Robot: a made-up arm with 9 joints. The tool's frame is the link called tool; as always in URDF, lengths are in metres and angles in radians. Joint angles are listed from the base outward.
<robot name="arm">
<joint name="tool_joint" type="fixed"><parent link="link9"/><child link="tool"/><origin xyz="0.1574 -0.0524 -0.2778" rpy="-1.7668 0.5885 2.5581"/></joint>
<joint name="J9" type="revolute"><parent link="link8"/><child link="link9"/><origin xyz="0.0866 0.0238 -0.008" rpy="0.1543 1.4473 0"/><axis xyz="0 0 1"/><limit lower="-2.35" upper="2.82"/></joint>
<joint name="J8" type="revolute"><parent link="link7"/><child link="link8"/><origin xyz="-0.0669 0.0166 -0.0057" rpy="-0.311 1.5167 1.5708"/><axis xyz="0 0 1"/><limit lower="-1.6" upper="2.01"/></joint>
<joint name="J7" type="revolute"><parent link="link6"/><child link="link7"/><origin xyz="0.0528 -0.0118 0.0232" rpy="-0.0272 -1.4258 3.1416"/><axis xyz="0 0 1"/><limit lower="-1.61" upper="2.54"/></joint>
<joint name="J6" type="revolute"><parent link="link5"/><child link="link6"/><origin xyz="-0.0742 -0.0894 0.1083" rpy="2.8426 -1.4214 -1.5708"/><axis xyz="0 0 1"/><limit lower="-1.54" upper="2.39"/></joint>
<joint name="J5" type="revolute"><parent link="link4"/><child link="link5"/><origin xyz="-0.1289 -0.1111 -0.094" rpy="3.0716 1.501 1.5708"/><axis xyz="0 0 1"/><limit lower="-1.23" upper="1.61"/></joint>
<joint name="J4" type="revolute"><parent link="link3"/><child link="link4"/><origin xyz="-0.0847 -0.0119 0.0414" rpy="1.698 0.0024 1.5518"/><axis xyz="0 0 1"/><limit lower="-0.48" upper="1.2"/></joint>
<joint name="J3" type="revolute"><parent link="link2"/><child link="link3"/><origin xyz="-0.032 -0.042 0.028" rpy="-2.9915 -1.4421 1.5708"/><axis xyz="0 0 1"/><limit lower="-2.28" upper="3.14"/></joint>
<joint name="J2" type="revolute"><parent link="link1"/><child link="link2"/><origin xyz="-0.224 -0.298 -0.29" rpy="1.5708 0 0"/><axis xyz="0 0 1"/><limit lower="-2.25" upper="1.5"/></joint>
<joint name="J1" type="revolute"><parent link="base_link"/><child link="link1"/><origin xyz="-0.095 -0.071 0.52" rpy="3.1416 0 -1.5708"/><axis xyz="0 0 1"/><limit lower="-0.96" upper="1.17"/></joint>
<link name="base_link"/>
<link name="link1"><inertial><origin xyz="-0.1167 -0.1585 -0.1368"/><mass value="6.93"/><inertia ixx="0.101" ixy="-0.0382" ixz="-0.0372" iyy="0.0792" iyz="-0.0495" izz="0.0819"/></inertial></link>
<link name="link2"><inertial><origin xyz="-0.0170 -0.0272 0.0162"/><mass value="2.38"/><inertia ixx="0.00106" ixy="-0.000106" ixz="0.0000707" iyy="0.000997" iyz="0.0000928" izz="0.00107"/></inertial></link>
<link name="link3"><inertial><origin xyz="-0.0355 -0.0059 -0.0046"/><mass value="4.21"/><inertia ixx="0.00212" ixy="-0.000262" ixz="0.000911" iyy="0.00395" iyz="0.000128" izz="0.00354"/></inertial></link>
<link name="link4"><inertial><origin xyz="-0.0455 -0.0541 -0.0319"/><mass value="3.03"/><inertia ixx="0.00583" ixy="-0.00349" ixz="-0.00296" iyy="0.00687" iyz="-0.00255" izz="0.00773"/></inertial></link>
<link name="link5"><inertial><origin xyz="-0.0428 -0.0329 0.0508"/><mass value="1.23"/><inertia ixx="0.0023" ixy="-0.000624" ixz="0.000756" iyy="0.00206" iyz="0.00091" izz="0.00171"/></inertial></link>
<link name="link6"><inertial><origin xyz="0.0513 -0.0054 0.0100"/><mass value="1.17"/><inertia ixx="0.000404" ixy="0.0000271" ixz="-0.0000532" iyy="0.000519" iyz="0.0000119" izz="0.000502"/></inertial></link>
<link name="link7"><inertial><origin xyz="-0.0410 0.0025 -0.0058"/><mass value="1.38"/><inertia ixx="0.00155" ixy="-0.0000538" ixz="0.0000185" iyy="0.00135" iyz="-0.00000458" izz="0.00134"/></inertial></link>
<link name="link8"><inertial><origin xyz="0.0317 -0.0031 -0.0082"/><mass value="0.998"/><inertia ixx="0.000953" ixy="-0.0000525" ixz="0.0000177" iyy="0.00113" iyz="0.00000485" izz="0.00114"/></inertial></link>
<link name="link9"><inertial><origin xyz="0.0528 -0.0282 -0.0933"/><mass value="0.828"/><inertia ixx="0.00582" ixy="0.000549" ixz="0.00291" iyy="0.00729" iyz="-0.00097" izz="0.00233"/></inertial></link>
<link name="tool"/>
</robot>
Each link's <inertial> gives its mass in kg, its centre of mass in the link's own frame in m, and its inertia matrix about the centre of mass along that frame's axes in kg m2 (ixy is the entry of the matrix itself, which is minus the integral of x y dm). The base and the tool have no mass. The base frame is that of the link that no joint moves.
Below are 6 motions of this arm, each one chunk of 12 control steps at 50 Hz.
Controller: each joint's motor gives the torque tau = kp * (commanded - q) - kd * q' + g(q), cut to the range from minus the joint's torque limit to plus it. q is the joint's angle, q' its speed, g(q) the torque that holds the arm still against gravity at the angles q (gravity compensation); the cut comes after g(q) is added. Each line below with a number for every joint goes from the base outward.
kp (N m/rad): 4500 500 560 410 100 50 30 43 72
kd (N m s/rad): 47 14 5.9 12 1.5 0.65 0.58 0.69 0.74
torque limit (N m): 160 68 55 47 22 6.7 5.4 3.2 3.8
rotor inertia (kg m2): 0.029 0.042 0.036 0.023 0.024 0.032 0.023 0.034 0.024
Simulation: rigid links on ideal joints. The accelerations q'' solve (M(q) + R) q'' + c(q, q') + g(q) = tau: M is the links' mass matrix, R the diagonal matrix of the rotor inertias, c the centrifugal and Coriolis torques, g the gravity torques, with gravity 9.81 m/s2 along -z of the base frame. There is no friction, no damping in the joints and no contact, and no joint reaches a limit. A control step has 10 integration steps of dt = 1/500 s. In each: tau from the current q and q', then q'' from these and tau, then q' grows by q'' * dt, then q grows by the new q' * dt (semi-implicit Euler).
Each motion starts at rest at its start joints. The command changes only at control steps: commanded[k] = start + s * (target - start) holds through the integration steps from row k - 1 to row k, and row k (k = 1, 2, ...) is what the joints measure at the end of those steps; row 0 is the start. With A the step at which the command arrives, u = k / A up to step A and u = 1 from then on. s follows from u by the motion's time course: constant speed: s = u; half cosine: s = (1 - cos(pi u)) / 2; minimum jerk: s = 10 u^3 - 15 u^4 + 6 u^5; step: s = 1 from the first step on.
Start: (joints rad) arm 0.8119 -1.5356 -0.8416 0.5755 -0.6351 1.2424 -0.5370 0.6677 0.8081
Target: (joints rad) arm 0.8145 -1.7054 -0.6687 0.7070 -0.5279 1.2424 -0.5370 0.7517 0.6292
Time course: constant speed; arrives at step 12
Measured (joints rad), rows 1 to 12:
1: 0.8122 -1.5391 -0.8312 0.5834 -0.6306 1.2410 -0.5375 0.6697 0.8018
2: 0.8126 -1.5473 -0.8154 0.5943 -0.6266 1.2384 -0.5376 0.6751 0.7859
3: 0.8131 -1.5594 -0.7998 0.6052 -0.6226 1.2369 -0.5367 0.6826 0.7657
4: 0.8134 -1.5737 -0.7852 0.6158 -0.6153 1.2383 -0.5356 0.6910 0.7470
5: 0.8137 -1.5891 -0.7709 0.6259 -0.6041 1.2422 -0.5345 0.6997 0.7317
6: 0.8139 -1.6049 -0.7565 0.6356 -0.5907 1.2465 -0.5338 0.7084 0.7181
7: 0.8139 -1.6207 -0.7417 0.6450 -0.5772 1.2493 -0.5335 0.7169 0.7039
8: 0.8138 -1.6364 -0.7268 0.6542 -0.5647 1.2496 -0.5337 0.7249 0.6884
9: 0.8137 -1.6516 -0.7117 0.6635 -0.5534 1.2475 -0.5344 0.7319 0.6725
10: 0.8136 -1.6665 -0.6967 0.6730 -0.5429 1.2441 -0.5357 0.7381 0.6571
11: 0.8136 -1.6810 -0.6820 0.6830 -0.5332 1.2404 -0.5374 0.7437 0.6425
12: 0.8138 -1.6953 -0.6676 0.6935 -0.5240 1.2374 -0.5395 0.7492 0.6284

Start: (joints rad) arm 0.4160 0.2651 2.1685 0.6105 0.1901 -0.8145 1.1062 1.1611 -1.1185
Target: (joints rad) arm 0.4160 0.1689 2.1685 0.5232 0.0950 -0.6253 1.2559 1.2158 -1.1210
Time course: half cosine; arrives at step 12
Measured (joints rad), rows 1 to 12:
1: 0.4161 0.2645 2.1683 0.6100 0.1892 -0.8136 1.1068 1.1614 -1.1185
2: 0.4162 0.2622 2.1679 0.6082 0.1855 -0.8091 1.1097 1.1629 -1.1183
3: 0.4163 0.2572 2.1677 0.6043 0.1782 -0.7984 1.1162 1.1662 -1.1183
4: 0.4163 0.2495 2.1677 0.5980 0.1677 -0.7803 1.1272 1.1718 -1.1184
5: 0.4162 0.2395 2.1678 0.5894 0.1552 -0.7555 1.1427 1.1791 -1.1187
6: 0.4160 0.2279 2.1678 0.5793 0.1421 -0.7265 1.1622 1.1872 -1.1192
7: 0.4158 0.2155 2.1678 0.5684 0.1295 -0.6964 1.1844 1.1951 -1.1199
8: 0.4157 0.2032 2.1679 0.5573 0.1180 -0.6682 1.2076 1.2020 -1.1206
9: 0.4156 0.1919 2.1680 0.5467 0.1083 -0.6444 1.2295 1.2075 -1.1212
10: 0.4155 0.1823 2.1683 0.5373 0.1011 -0.6268 1.2482 1.2115 -1.1217
11: 0.4156 0.1751 2.1686 0.5297 0.0968 -0.6162 1.2618 1.2141 -1.1218
12: 0.4157 0.1707 2.1691 0.5245 0.0958 -0.6129 1.2694 1.2152 -1.1218

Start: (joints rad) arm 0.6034 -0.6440 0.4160 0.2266 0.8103 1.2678 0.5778 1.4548 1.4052
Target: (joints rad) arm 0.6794 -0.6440 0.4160 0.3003 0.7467 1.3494 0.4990 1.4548 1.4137
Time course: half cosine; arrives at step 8
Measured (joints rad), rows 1 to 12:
1: 0.6043 -0.6447 0.4154 0.2276 0.8119 1.2681 0.5773 1.4548 1.4054
2: 0.6082 -0.6470 0.4126 0.2313 0.8185 1.2697 0.5749 1.4550 1.4060
3: 0.6170 -0.6508 0.4072 0.2384 0.8307 1.2744 0.5698 1.4566 1.4065
4: 0.6306 -0.6549 0.4012 0.2487 0.8434 1.2840 0.5622 1.4608 1.4061
5: 0.6470 -0.6577 0.3982 0.2609 0.8478 1.2995 0.5533 1.4679 1.4047
6: 0.6635 -0.6581 0.4006 0.2730 0.8356 1.3192 0.5437 1.4762 1.4039
7: 0.6773 -0.6554 0.4090 0.2829 0.8035 1.3401 0.5334 1.4820 1.4055
8: 0.6866 -0.6500 0.4217 0.2889 0.7553 1.3581 0.5222 1.4814 1.4100
9: 0.6911 -0.6433 0.4352 0.2915 0.7016 1.3704 0.5105 1.4720 1.4164
10: 0.6924 -0.6373 0.4440 0.2928 0.6576 1.3770 0.4984 1.4543 1.4229
11: 0.6920 -0.6330 0.4447 0.2950 0.6350 1.3795 0.4867 1.4327 1.4268
12: 0.6903 -0.6302 0.4382 0.2988 0.6369 1.3793 0.4765 1.4140 1.4266

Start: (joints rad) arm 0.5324 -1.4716 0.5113 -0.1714 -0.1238 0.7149 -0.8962 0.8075 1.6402
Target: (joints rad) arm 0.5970 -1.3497 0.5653 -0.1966 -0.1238 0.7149 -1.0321 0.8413 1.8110
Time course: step
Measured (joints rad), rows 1 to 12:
1: 0.5476 -1.4348 0.5001 -0.1891 -0.0958 0.6852 -0.9231 0.7996 1.6652
2: 0.5784 -1.3918 0.5015 -0.1842 -0.0473 0.6285 -0.9794 0.7993 1.7461
3: 0.6003 -1.3615 0.5313 -0.1767 -0.0451 0.5754 -1.0209 0.8142 1.8428
4: 0.6071 -1.3447 0.5762 -0.1804 -0.0947 0.5501 -1.0439 0.8336 1.8995
5: 0.6072 -1.3382 0.6112 -0.1929 -0.1549 0.5754 -1.0691 0.8469 1.9154
6: 0.6077 -1.3389 0.6224 -0.2053 -0.1876 0.6574 -1.1075 0.8508 1.8929
7: 0.6091 -1.3432 0.6149 -0.2123 -0.1864 0.7638 -1.1449 0.8517 1.8352
8: 0.6087 -1.3481 0.6012 -0.2144 -0.1687 0.8502 -1.1579 0.8576 1.7842
9: 0.6060 -1.3516 0.5893 -0.2140 -0.1505 0.8884 -1.1321 0.8705 1.7725
10: 0.6022 -1.3528 0.5800 -0.2115 -0.1367 0.8729 -1.0794 0.8854 1.7904
11: 0.5989 -1.3516 0.5714 -0.2065 -0.1265 0.8175 -1.0234 0.8938 1.8119
12: 0.5964 -1.3490 0.5627 -0.2000 -0.1186 0.7456 -0.9830 0.8892 1.8212

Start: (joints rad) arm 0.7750 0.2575 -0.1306 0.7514 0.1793 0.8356 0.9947 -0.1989 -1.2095
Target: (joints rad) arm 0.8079 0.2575 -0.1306 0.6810 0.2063 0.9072 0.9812 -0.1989 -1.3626
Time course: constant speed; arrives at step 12
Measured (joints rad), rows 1 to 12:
1: 0.7763 0.2579 -0.1307 0.7495 0.1796 0.8371 0.9938 -0.1988 -1.2154
2: 0.7795 0.2583 -0.1309 0.7456 0.1810 0.8415 0.9917 -0.1985 -1.2301
3: 0.7834 0.2588 -0.1312 0.7406 0.1833 0.8482 0.9896 -0.1982 -1.2483
4: 0.7868 0.2594 -0.1316 0.7353 0.1859 0.8558 0.9878 -0.1981 -1.2645
5: 0.7895 0.2599 -0.1318 0.7301 0.1882 0.8631 0.9865 -0.1984 -1.2769
6: 0.7918 0.2601 -0.1318 0.7246 0.1902 0.8698 0.9853 -0.1989 -1.2874
7: 0.7943 0.2599 -0.1315 0.7186 0.1922 0.8762 0.9842 -0.1994 -1.2985
8: 0.7970 0.2594 -0.1312 0.7122 0.1947 0.8823 0.9834 -0.1997 -1.3111
9: 0.7998 0.2587 -0.1308 0.7056 0.1977 0.8885 0.9829 -0.1997 -1.3246
10: 0.8025 0.2581 -0.1306 0.6990 0.2009 0.8946 0.9828 -0.1995 -1.3379
11: 0.8052 0.2575 -0.1304 0.6924 0.2042 0.9007 0.9828 -0.1991 -1.3506
12: 0.8079 0.2570 -0.1302 0.6859 0.2073 0.9067 0.9827 -0.1987 -1.3629

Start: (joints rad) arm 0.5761 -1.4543 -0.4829 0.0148 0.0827 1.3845 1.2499 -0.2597 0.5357
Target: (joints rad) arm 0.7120 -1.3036 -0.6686 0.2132 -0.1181 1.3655 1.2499 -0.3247 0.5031
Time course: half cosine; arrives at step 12
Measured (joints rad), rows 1 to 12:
1: 0.5769 -1.4541 -0.4839 0.0148 0.0836 1.3842 1.2505 -0.2600 0.5355
2: 0.5805 -1.4533 -0.4887 0.0153 0.0868 1.3831 1.2537 -0.2612 0.5347
3: 0.5889 -1.4509 -0.4996 0.0174 0.0917 1.3825 1.2619 -0.2643 0.5332
4: 0.6023 -1.4458 -0.5172 0.0230 0.0939 1.3845 1.2764 -0.2699 0.5309
5: 0.6196 -1.4367 -0.5397 0.0339 0.0879 1.3908 1.2955 -0.2779 0.5282
6: 0.6388 -1.4226 -0.5649 0.0517 0.0697 1.3998 1.3146 -0.2881 0.5248
7: 0.6581 -1.4036 -0.5905 0.0767 0.0391 1.4067 1.3278 -0.2996 0.5203
8: 0.6762 -1.3805 -0.6154 0.1080 -0.0013 1.4056 1.3303 -0.3112 0.5143
9: 0.6924 -1.3549 -0.6386 0.1435 -0.0474 1.3927 1.3199 -0.3215 0.5072
10: 0.7058 -1.3288 -0.6594 0.1800 -0.0952 1.3689 1.2975 -0.3290 0.5000
11: 0.7157 -1.3045 -0.6761 0.2142 -0.1416 1.3398 1.2652 -0.3325 0.4944
12: 0.7216 -1.2841 -0.6868 0.2429 -0.1840 1.3132 1.2267 -0.3316 0.4915

